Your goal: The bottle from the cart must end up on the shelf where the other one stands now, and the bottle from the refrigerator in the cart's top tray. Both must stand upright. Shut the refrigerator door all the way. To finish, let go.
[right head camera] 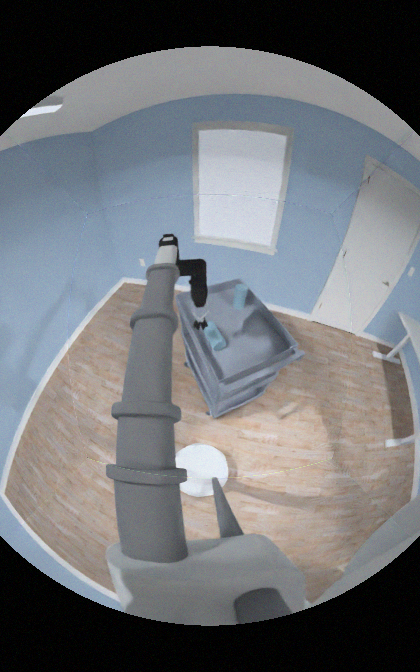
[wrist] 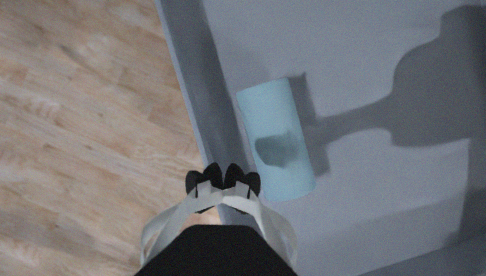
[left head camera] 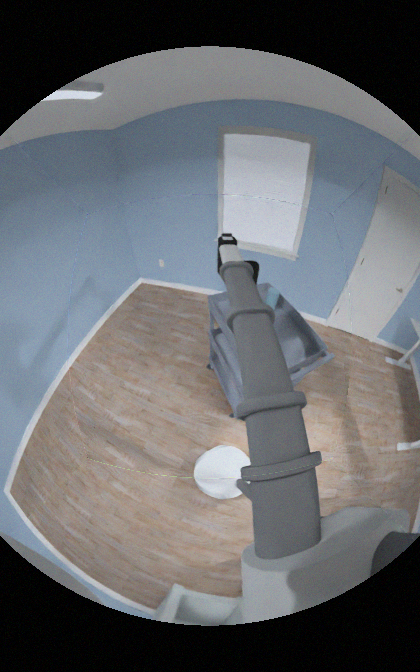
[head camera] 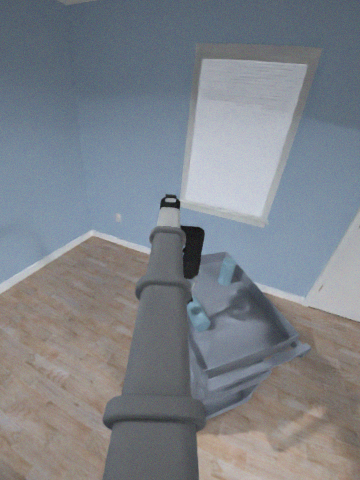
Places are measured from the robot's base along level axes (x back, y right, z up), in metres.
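Where they show: gripper, between the fingertips: (wrist: 223, 179).
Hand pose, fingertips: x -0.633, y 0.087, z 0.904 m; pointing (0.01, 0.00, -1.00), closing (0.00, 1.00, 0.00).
Observation:
Each offset is from my fingertips to the top centre of the thing. "pt": to the spot under its first point.
A light-blue bottle {dx -0.032, dy +0.066, dz -0.067 m} (head camera: 200, 321) (right head camera: 215, 336) (wrist: 272, 115) lies on its side in the top tray of the grey cart (head camera: 235, 347) (left head camera: 296, 346) (right head camera: 240, 356) (wrist: 325, 50), close to the tray's side wall. A second light-blue bottle {dx -0.289, dy +0.252, dz +0.006 m} (head camera: 226, 271) (left head camera: 272, 296) (right head camera: 240, 296) stands upright near the tray's far corner. My gripper (right head camera: 200, 325) (wrist: 223, 179) is shut and empty, pointing down above the tray's side rim, beside one end of the lying bottle. In the head view my arm hides most of the fingers. The refrigerator and its shelf do not show in these views.
My arm (head camera: 157, 345) (left head camera: 267, 370) (right head camera: 147, 370) reaches out to the cart. A white disc (left head camera: 220, 472) (right head camera: 202, 467) lies on the floor nearer my base. A window {pt dx -1.247, dy +0.483, dz +0.581 m} (head camera: 245, 135) and a white door (left head camera: 380, 260) (right head camera: 355, 250) are in the walls beyond. White furniture legs (right head camera: 400, 346) stand at the right.

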